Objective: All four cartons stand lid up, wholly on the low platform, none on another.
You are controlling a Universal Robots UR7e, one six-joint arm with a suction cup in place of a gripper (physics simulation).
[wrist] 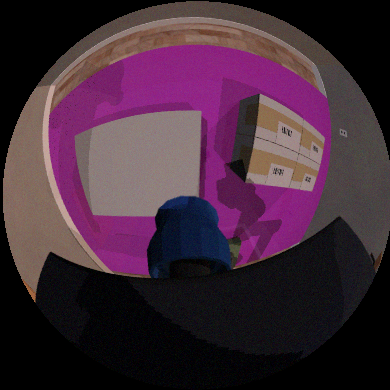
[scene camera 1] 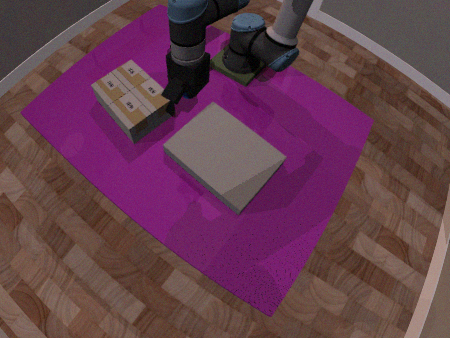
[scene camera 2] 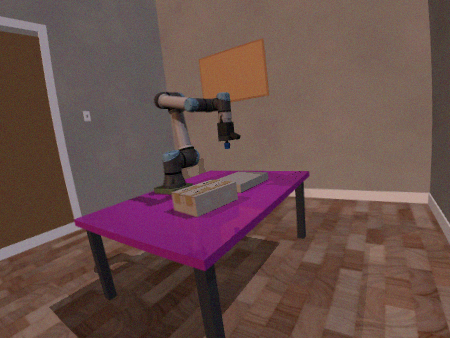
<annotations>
My suction cup (wrist: 186,226) carries nothing. The cup hangs 27 cm from the middle of a low grey platform (scene camera 1: 234,163), above it.
</annotations>
